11 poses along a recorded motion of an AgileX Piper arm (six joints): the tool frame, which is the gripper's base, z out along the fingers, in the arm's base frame.
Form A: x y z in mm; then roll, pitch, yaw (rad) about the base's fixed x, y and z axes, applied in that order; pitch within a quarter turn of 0, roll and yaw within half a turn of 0.
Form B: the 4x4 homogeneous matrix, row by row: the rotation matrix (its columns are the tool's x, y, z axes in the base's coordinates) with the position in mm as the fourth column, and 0 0 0 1 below. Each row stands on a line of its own. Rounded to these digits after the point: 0 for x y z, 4 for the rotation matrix.
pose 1, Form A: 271, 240, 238, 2.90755, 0.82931, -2.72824
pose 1, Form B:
-0.6185, -0.5474, 0.5638, 271
-0.2713, 0.8221, 0.5005, 240
-0.7375, 0.1566, -0.6570, 238
0, 0, 0, 1

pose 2, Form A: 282, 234, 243, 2.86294, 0.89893, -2.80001
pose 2, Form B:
-0.5865, -0.5249, 0.6169, 282
-0.2085, 0.8338, 0.5112, 234
-0.7827, 0.1712, -0.5984, 243
0, 0, 0, 1

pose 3, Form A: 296, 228, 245, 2.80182, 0.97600, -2.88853
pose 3, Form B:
-0.5425, -0.5033, 0.6726, 296
-0.1403, 0.8437, 0.5182, 228
-0.8283, 0.1867, -0.5283, 245
0, 0, 0, 1

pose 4, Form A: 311, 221, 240, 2.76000, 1.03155, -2.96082
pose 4, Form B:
-0.5051, -0.4812, 0.7164, 311
-0.0923, 0.8555, 0.5095, 221
-0.8581, 0.1912, -0.4766, 240
0, 0, 0, 1

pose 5, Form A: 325, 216, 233, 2.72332, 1.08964, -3.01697
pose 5, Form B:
-0.4592, -0.4709, 0.7533, 325
-0.0575, 0.8619, 0.5037, 216
-0.8865, 0.1880, -0.4229, 233
0, 0, 0, 1

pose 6, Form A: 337, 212, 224, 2.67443, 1.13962, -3.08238
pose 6, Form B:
-0.4172, -0.4613, 0.7831, 337
-0.0247, 0.8671, 0.4976, 212
-0.9085, 0.1882, -0.3732, 224
0, 0, 0, 1

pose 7, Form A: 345, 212, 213, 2.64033, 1.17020, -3.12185
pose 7, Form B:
-0.3899, -0.4597, 0.7979, 345
-0.0077, 0.8681, 0.4964, 212
-0.9208, 0.1874, -0.3420, 213
0, 0, 0, 1

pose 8, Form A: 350, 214, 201, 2.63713, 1.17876, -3.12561
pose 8, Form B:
-0.3820, -0.4606, 0.8012, 350
-0.0061, 0.8682, 0.4962, 214
-0.9241, 0.1847, -0.3345, 201
0, 0, 0, 1

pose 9, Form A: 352, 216, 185, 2.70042, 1.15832, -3.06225
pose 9, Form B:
-0.3996, -0.4616, 0.7920, 352
-0.0318, 0.8704, 0.4913, 216
-0.9161, 0.1712, -0.3625, 185
0, 0, 0, 1

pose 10, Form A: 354, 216, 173, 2.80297, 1.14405, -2.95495
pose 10, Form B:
-0.4067, -0.4722, 0.7821, 354
-0.0768, 0.8707, 0.4857, 216
-0.9103, 0.1375, -0.3904, 173
0, 0, 0, 1

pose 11, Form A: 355, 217, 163, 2.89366, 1.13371, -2.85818
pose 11, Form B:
-0.4064, -0.4845, 0.7746, 355
-0.1184, 0.8686, 0.4812, 217
-0.9060, 0.1039, -0.4104, 163
0, 0, 0, 1

